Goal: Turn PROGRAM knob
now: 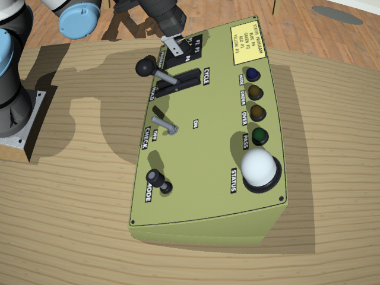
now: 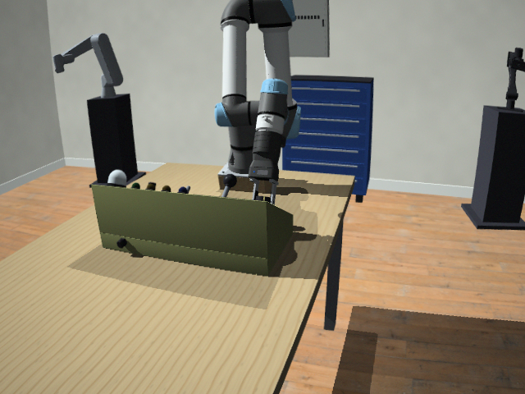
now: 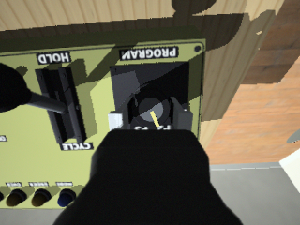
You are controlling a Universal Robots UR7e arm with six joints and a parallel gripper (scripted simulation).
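Right now the program knob is 20 mm ahead of my hand. Also, from my hand: olive console: 10 mm ahead, 180 mm to the right, 30 mm below; check toggle: 40 mm behind, 240 mm to the right, 10 mm below; black ball lever: 40 mm behind, 120 mm to the right.
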